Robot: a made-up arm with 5 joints.
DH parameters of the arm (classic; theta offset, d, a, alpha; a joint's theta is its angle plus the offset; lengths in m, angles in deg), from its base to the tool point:
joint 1: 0 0.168 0 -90
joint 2: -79.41 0 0.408 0
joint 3: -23.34 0 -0.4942 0
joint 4: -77.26 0 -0.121 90
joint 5: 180 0.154 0 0
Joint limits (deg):
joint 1: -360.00..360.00
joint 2: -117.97..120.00
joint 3: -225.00..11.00
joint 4: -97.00..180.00
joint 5: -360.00..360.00
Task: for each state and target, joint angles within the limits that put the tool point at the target. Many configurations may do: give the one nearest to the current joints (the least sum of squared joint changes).
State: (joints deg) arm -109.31 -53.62 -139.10 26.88 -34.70
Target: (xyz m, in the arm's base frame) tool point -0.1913 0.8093 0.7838
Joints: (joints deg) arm -76.70 -88.71 -121.83 40.20 -34.70
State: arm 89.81 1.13 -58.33 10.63 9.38
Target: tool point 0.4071 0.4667 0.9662
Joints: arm 48.90 -1.83 -105.60 7.13 9.38
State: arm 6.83 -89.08 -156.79 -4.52 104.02
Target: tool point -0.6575 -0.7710 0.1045
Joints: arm 49.54 -86.34 -172.32 -23.97 104.02
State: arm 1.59 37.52 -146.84 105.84 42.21
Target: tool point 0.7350 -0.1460 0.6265
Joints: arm -11.23 27.37 -142.16 120.00 42.21
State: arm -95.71 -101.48 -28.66 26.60 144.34
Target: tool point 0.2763 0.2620 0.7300
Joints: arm -136.52 -117.97 -43.77 8.46 144.34
